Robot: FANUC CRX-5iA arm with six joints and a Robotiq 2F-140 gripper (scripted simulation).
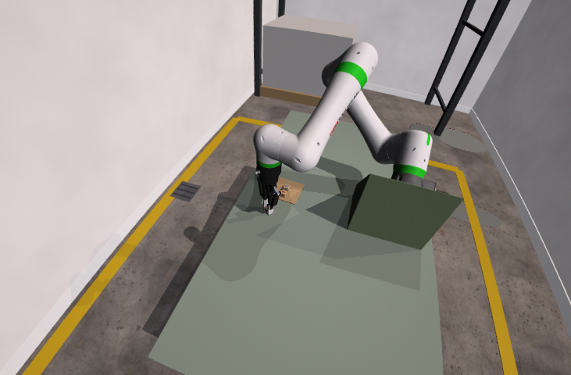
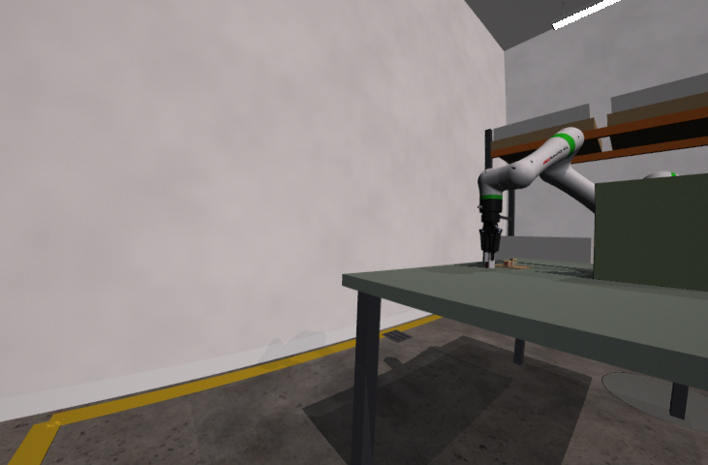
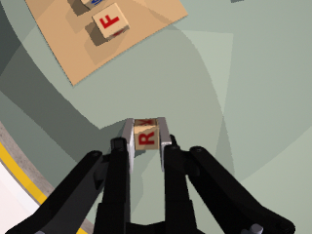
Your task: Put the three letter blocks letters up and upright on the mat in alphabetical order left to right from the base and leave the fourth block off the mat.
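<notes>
Now: the tan mat 15 cm to the right of my hand, 4 cm behind it and 3 cm below it. The rest, counted from my hand: R block: 2 cm below.
</notes>
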